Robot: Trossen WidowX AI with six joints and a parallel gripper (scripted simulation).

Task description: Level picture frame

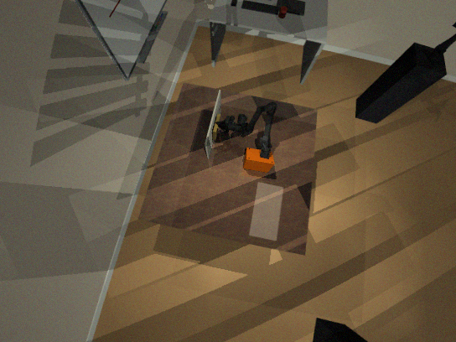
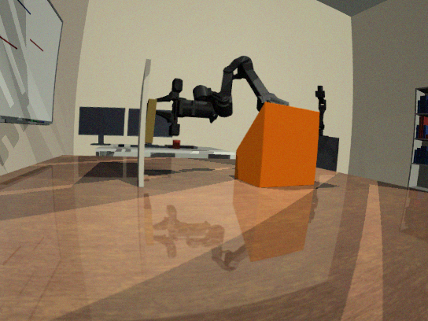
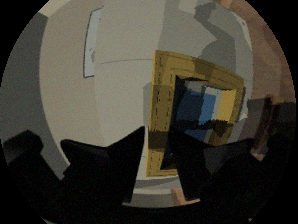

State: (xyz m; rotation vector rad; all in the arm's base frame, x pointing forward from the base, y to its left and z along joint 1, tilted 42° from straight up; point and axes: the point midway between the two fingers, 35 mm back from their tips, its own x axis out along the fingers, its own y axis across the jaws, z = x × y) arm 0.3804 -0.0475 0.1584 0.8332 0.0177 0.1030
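Right now the picture frame is 50 mm below my gripper tip. The rest, counted from my gripper tip: wall panel: 60 mm below, 20 mm ahead, 10 mm to the right.
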